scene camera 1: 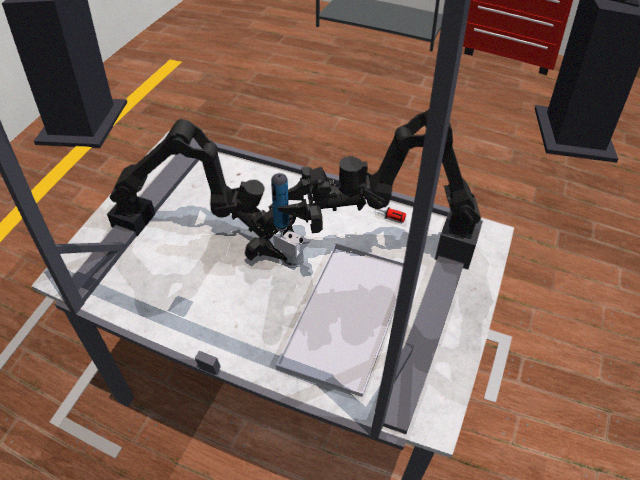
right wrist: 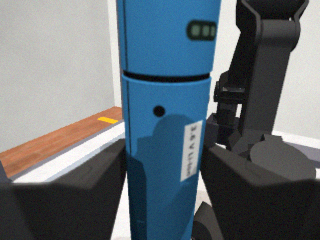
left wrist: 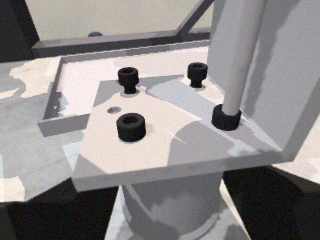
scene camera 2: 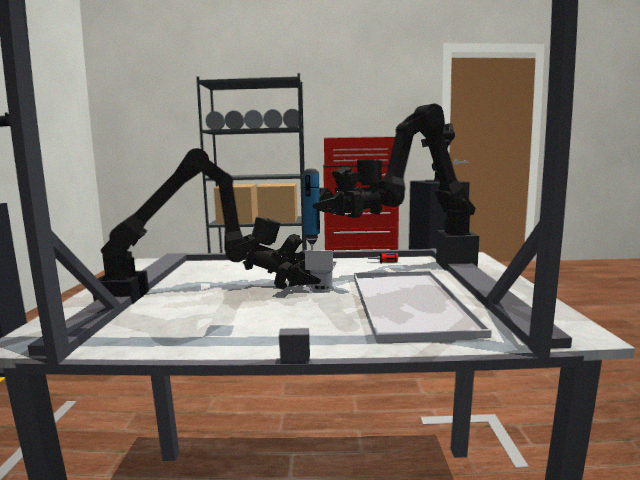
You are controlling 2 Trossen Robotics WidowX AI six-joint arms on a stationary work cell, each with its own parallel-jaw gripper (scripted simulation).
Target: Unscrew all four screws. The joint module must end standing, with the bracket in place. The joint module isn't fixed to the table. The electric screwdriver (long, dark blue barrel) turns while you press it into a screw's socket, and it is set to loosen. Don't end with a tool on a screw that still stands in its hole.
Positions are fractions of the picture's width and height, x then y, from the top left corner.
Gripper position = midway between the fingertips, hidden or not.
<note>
In view: my left gripper (scene camera 2: 0.51, 0.58), my right gripper (scene camera 1: 0.43, 0.42), a blue electric screwdriver (scene camera 2: 0.49, 0.41), a shallow tray (scene camera 1: 0.53, 0.70) and a grey bracket (left wrist: 0.56, 0.59).
The blue electric screwdriver shows as well in scene camera 1 (scene camera 1: 0.44, 0.38) and in the right wrist view (right wrist: 0.52, 0.25). The shallow tray also shows in the left wrist view (left wrist: 0.23, 0.38). My left gripper shows as well in scene camera 1 (scene camera 1: 0.46, 0.53) and in the left wrist view (left wrist: 0.53, 0.65). The right wrist view misses the shallow tray: it is out of frame. The right wrist view does not show the grey bracket: it is out of frame.
</note>
